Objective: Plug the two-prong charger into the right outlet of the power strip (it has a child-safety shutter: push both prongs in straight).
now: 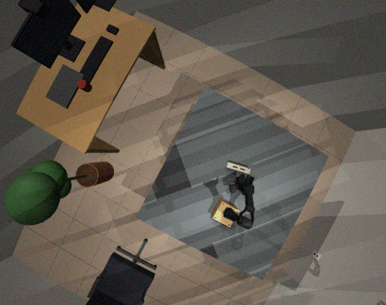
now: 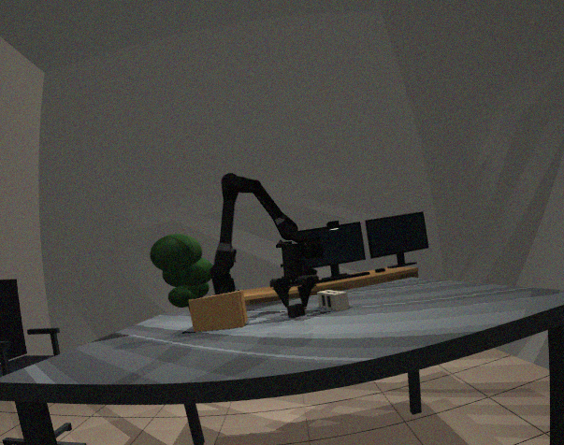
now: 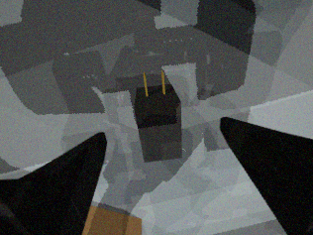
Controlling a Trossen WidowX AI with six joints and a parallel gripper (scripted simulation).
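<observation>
Right now the two-prong charger is 10 mm to the left of my gripper tip, 10 mm below it and 10 mm ahead of it.
</observation>
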